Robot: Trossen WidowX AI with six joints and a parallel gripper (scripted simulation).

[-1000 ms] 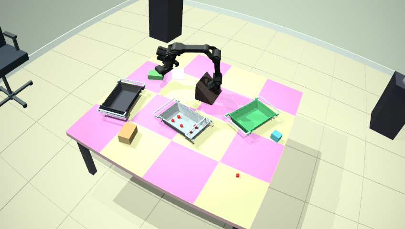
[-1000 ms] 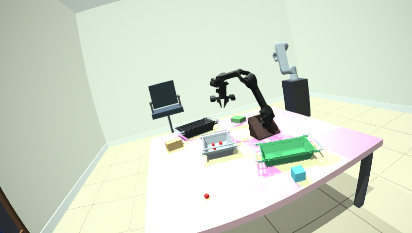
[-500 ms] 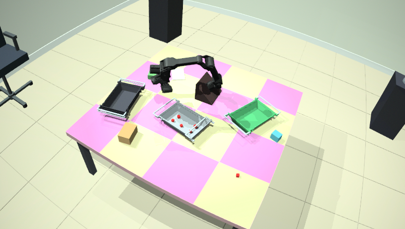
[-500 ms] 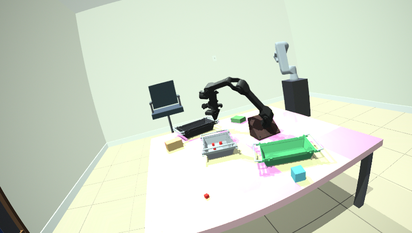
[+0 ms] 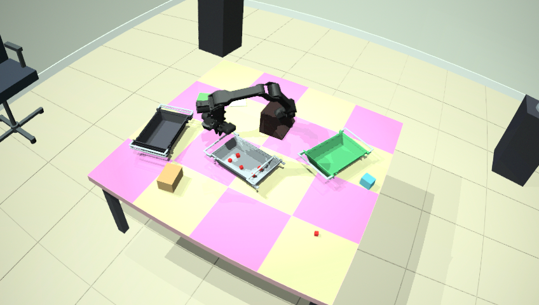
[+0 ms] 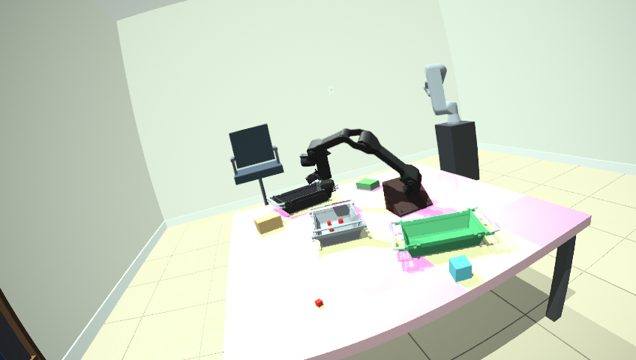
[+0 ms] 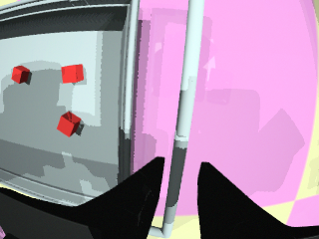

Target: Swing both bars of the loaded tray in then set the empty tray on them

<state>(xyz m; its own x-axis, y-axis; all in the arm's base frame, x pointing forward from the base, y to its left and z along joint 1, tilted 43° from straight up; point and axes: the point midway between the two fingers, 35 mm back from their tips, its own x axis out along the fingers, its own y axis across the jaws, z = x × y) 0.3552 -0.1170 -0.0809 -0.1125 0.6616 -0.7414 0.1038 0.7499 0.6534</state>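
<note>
My gripper tip is now 52 cm to the right of the green tray, 29 cm past it and 5 cm above it. From my gripper tip the other things lie so: orange block: 31 cm ahead, 7 cm below, 5 cm to the right; then green block: 30 cm to the right, 28 cm behind, 8 cm below; then white card: 41 cm behind, 18 cm to the right, 9 cm below.
</note>
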